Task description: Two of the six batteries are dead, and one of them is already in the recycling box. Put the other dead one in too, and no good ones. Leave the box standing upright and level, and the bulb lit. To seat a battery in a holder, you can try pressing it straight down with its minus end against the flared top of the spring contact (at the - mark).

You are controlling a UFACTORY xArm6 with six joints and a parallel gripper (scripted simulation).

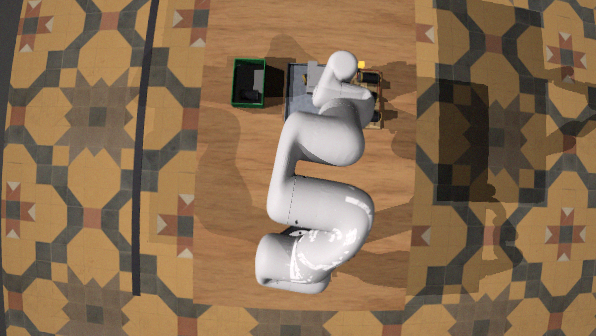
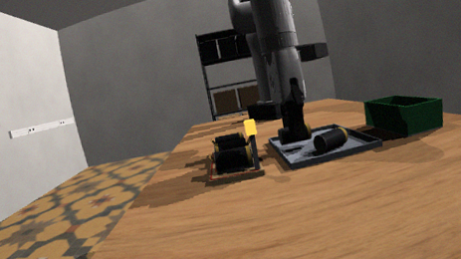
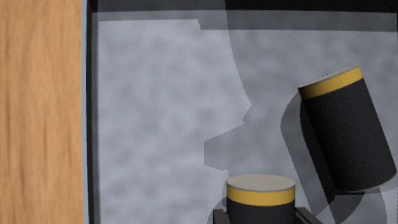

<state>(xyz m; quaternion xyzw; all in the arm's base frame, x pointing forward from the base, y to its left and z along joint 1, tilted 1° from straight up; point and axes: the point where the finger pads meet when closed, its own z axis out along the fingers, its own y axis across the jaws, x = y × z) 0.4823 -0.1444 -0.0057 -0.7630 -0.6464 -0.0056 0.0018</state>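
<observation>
The green recycling box is 250 mm to the left of my hand, 60 mm ahead of it and 30 mm below it. From my hand the other things lie so: grey tray (50 mm to the left, 40 mm below, 10 mm ahead).
</observation>
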